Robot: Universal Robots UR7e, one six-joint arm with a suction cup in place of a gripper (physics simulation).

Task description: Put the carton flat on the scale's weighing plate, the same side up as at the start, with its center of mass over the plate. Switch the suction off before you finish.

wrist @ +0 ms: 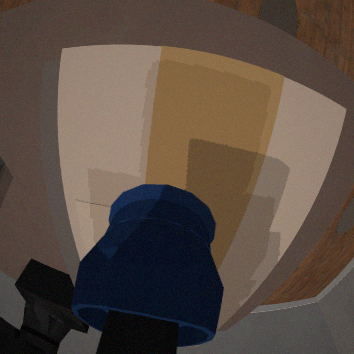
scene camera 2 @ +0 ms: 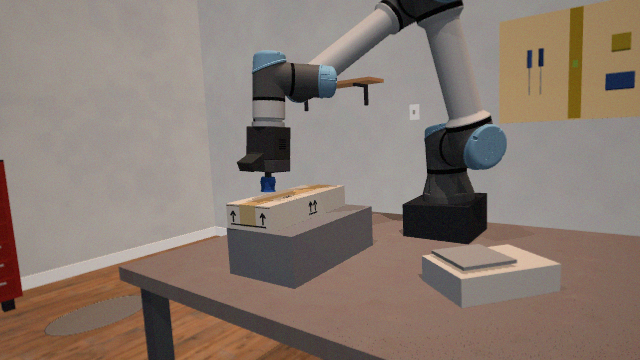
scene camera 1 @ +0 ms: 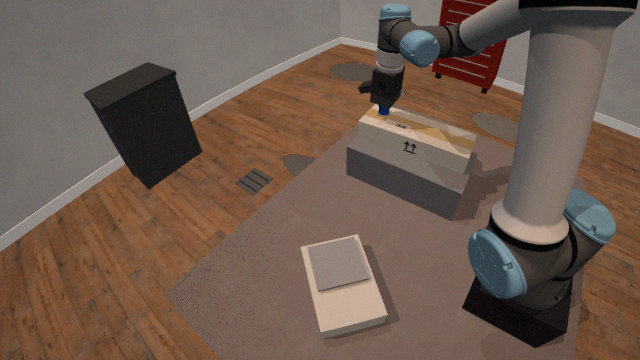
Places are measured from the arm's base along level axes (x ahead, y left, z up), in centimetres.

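Pixels of known places: hand, its tool point: [wrist: 160,231] [scene camera 2: 267,191] [scene camera 1: 383,112]; arm's base, origin of its link: [wrist: 49,312] [scene camera 2: 448,198].
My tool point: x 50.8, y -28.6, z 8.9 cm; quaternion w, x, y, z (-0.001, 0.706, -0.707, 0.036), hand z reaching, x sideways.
Note:
For each thing: its top centre in the pictures, then the offset to it from my tool point. Level surfaces: height alone.
- long white carton, centre of its top: [wrist: 167,306] [scene camera 2: 291,193] [scene camera 1: 418,127] dx -11.0, dy -1.5, dz -2.3 cm
- grey block, centre of its top: [scene camera 2: 305,215] [scene camera 1: 414,150] dx -11.9, dy +2.0, dz -8.3 cm
- scale, centre of its top: [scene camera 1: 341,276] [scene camera 2: 487,252] dx -12.4, dy +46.2, dz -12.7 cm
- brown table, height of its surface: dz -19.6 cm
The long white carton [scene camera 1: 377,132] [scene camera 2: 290,212] [wrist: 105,110], with tan tape along its top, lies flat on the grey block [scene camera 1: 400,187] [scene camera 2: 310,260]. The arrows on its sides point up. My suction cup [scene camera 1: 383,114] [scene camera 2: 268,191] [wrist: 162,197] is off and hangs a little above the carton's top, near its end at the left in scene camera 2; a small gap shows there. The scale [scene camera 1: 352,310] [scene camera 2: 520,285] stands apart from the block, and its square grey weighing plate [scene camera 1: 340,265] [scene camera 2: 472,256] bears nothing.
The block and scale stand on the brown table [scene camera 1: 260,280] [scene camera 2: 380,310]. The arm's black base [scene camera 1: 515,320] [scene camera 2: 442,220] stands at the right in scene camera 1. A dark cabinet [scene camera 1: 150,125] and a red tool chest [scene camera 1: 467,60] stand beyond the table.

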